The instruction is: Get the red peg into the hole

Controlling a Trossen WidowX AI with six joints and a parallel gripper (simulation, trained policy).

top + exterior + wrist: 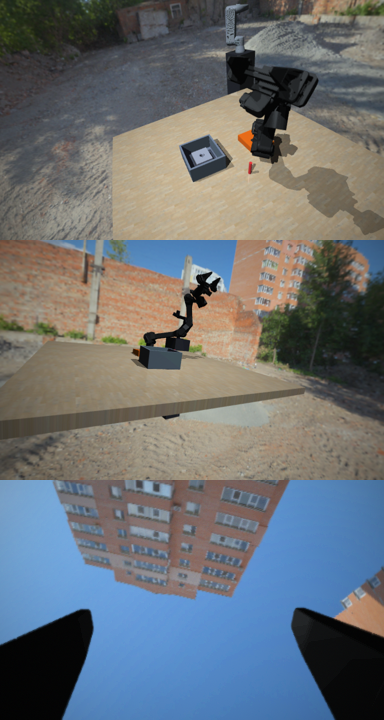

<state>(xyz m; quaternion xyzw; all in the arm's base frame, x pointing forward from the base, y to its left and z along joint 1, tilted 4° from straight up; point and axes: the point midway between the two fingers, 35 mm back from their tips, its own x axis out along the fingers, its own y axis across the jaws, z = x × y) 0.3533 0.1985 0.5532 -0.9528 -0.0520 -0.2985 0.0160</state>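
The red peg lies 570 mm below my gripper tip, 180 mm behind it and 130 mm to the right of it. Round my gripper tip: pale plate 560 mm below, 330 mm to the right, 30 mm behind; grey box 580 mm below, 330 mm to the right, 30 mm behind.
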